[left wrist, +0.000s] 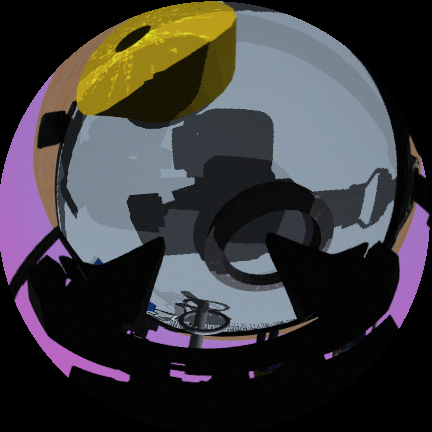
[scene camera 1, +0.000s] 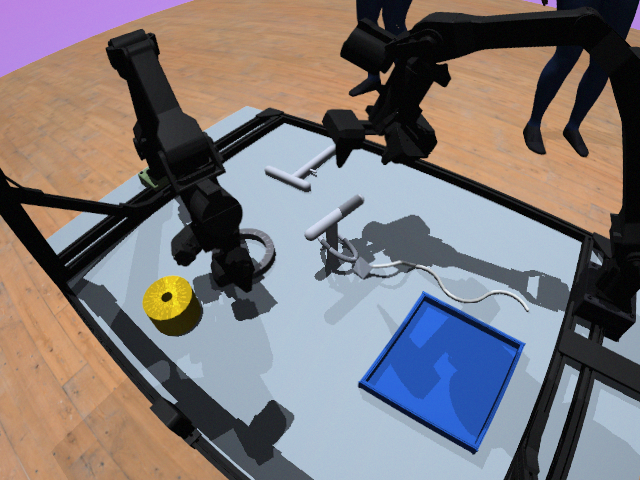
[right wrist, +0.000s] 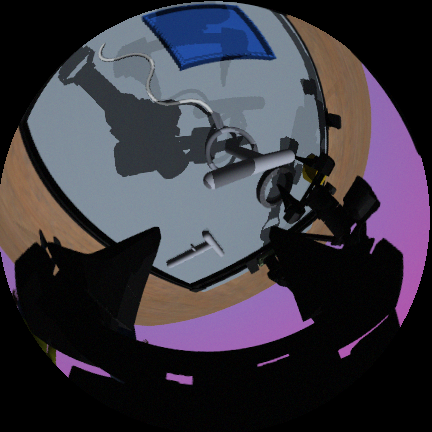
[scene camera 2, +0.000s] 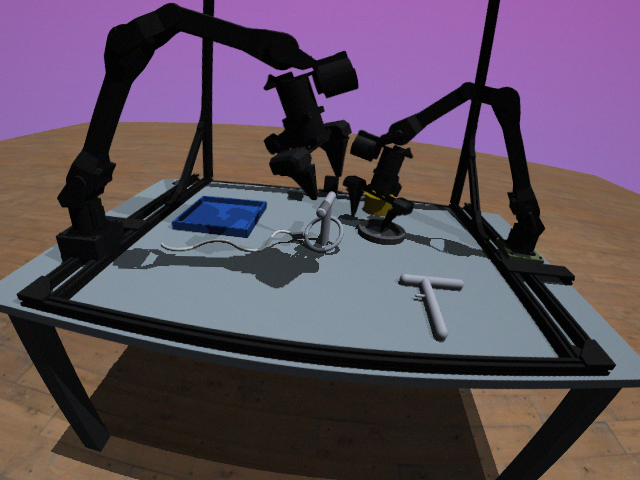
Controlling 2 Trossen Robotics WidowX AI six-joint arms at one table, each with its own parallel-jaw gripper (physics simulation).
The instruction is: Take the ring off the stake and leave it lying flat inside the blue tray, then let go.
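Places are measured from the left arm's base along level axes (x left, y back, z up), in metres.
Pixels of known places: left gripper, fingertip midpoint: (left wrist: 215, 240) (right wrist: 284, 170) (scene camera 2: 366, 223); right gripper, fingertip midpoint: (scene camera 1: 361, 164) (right wrist: 216, 232) (scene camera 2: 327, 187); left arm's base, link origin: (scene camera 1: 161, 170) (right wrist: 268, 257) (scene camera 2: 519, 248); right arm's base, link origin: (left wrist: 143, 325) (scene camera 1: 612, 289) (scene camera 2: 89, 227).
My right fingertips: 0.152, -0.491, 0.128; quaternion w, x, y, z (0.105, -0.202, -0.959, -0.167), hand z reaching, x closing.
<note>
Ahead of a thing's pixels: the offset from my right fingertips to its top centre, as dx, dy, dz. "pt": to the spot under its first point.
A thin grey ring (scene camera 1: 345, 258) (scene camera 2: 341, 235) (left wrist: 217, 329) (right wrist: 208, 147) hangs tilted around the post of a grey T-shaped stake @(-0.076, -0.006, -0.050) (scene camera 1: 336, 217) (scene camera 2: 325, 227) (right wrist: 250, 170). A small block @(pt -0.079, -0.066, -0.143) (scene camera 1: 362, 267) with a white cord is at its edge. The blue tray @(-0.147, -0.282, -0.138) (scene camera 1: 403, 372) (scene camera 2: 219, 214) (right wrist: 215, 40) is empty. My left gripper (scene camera 1: 214, 271) (scene camera 2: 369, 221) (left wrist: 215, 240) is open and empty, low over the table by the thick dark ring, apart from the stake. My right gripper (scene camera 1: 362, 162) (scene camera 2: 325, 187) (right wrist: 216, 232) is open and empty, above the stake's height.
The thick dark ring @(-0.186, +0.130, -0.146) (scene camera 1: 266, 248) (scene camera 2: 372, 238) lies flat beside the stake. A yellow cylinder @(-0.355, +0.125, -0.111) (scene camera 1: 170, 302) (scene camera 2: 377, 204) (left wrist: 165, 75) stands near my left gripper. A second T-shaped piece @(+0.106, +0.234, -0.141) (scene camera 1: 289, 178) (scene camera 2: 431, 304) (right wrist: 192, 252) lies flat. The cord @(pt -0.022, -0.224, -0.154) (scene camera 1: 454, 294) winds past the tray.
</note>
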